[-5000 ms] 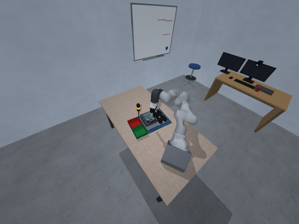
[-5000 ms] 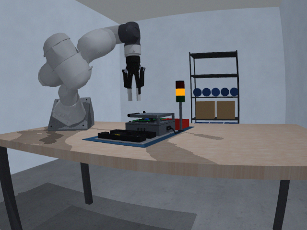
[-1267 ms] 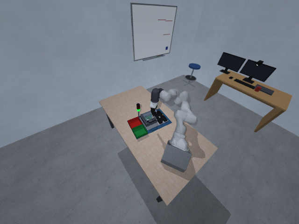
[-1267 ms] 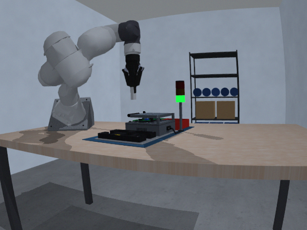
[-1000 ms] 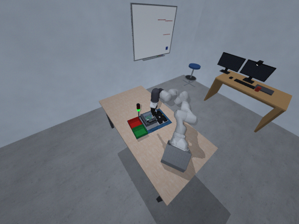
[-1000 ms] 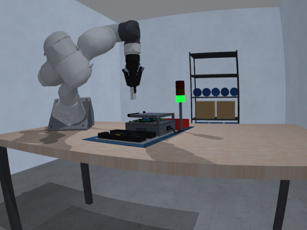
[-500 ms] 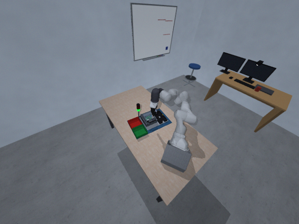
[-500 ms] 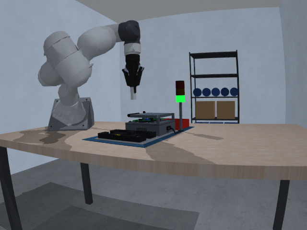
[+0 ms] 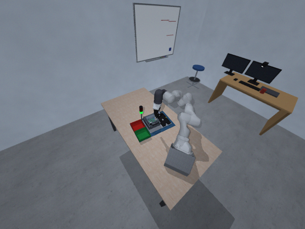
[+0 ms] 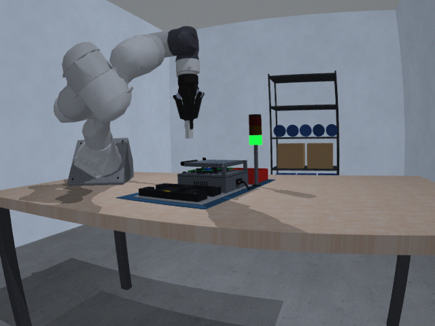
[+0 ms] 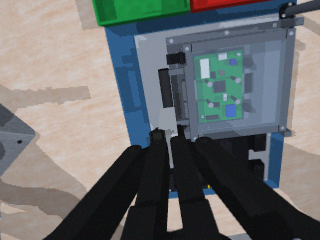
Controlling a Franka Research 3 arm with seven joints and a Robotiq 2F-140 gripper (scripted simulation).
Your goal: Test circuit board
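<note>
Now: the black latch hook 12 cm below my hand, 4 cm to the left of it and 4 cm ahead of it. The rest, counted from my hand: tester plate 14 cm below, 8 cm ahead, 3 cm to the right; then green circuit board 14 cm below, 8 cm ahead, 3 cm to the right; then tester lid 12 cm below, 8 cm ahead, 3 cm to the right.
</note>
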